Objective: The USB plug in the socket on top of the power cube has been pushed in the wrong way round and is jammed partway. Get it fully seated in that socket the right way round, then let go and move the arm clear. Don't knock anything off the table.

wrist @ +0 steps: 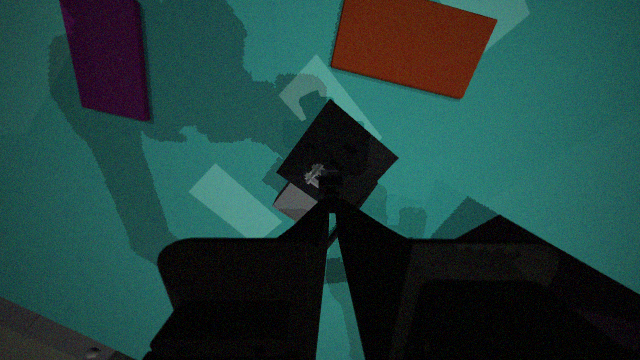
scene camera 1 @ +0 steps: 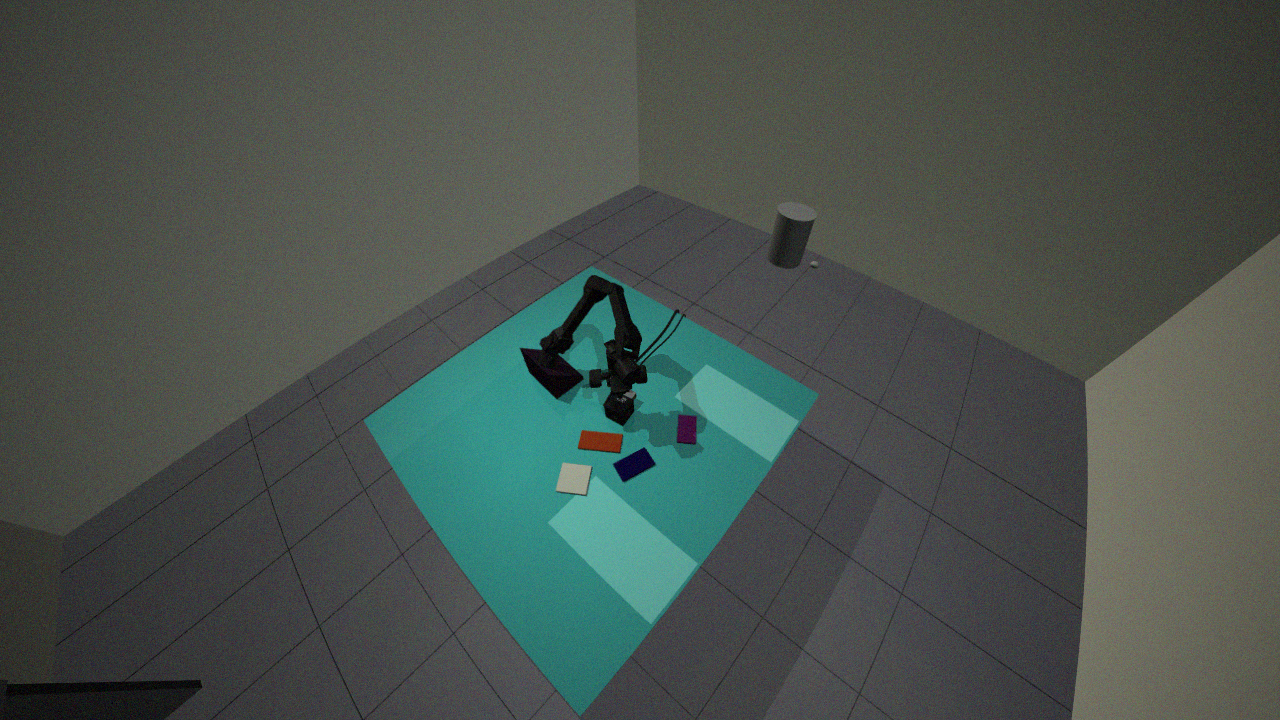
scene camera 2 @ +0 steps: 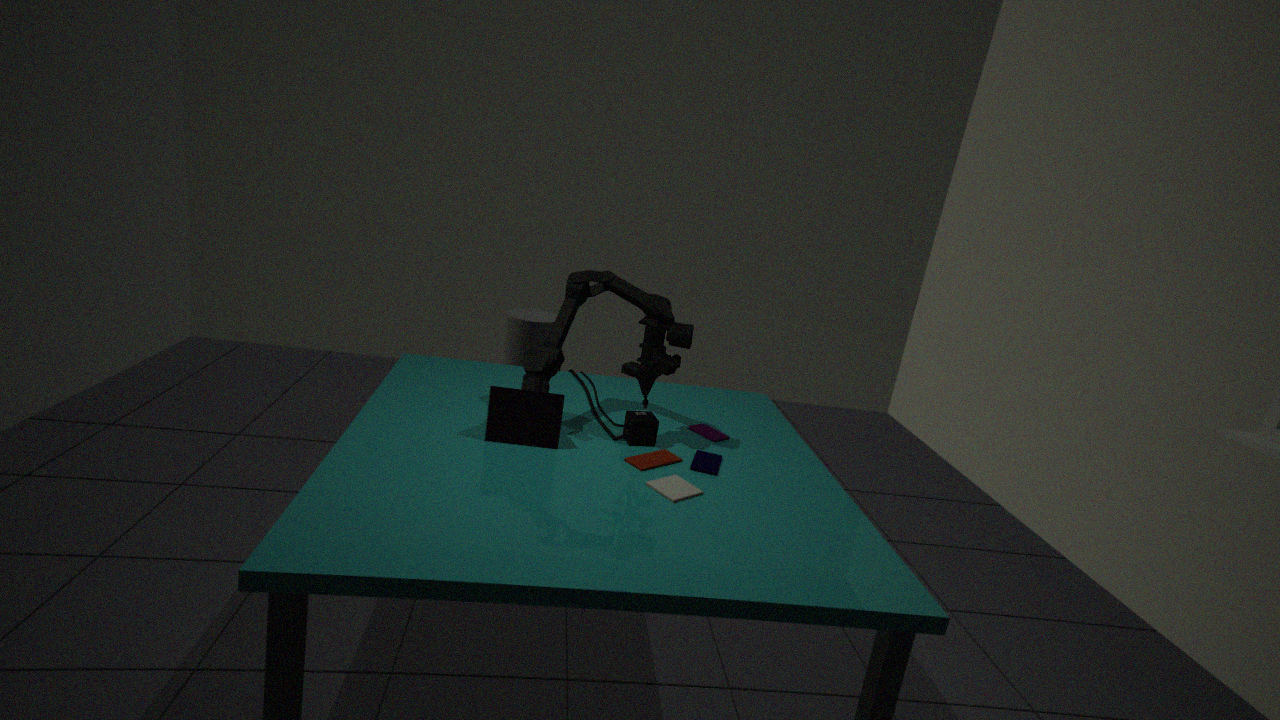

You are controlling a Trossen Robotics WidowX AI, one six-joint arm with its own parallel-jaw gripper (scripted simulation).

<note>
My gripper holds a USB plug. Also in view: a white card and an orange card.
My gripper shows as well in the wrist view and in scene camera 1.
</note>
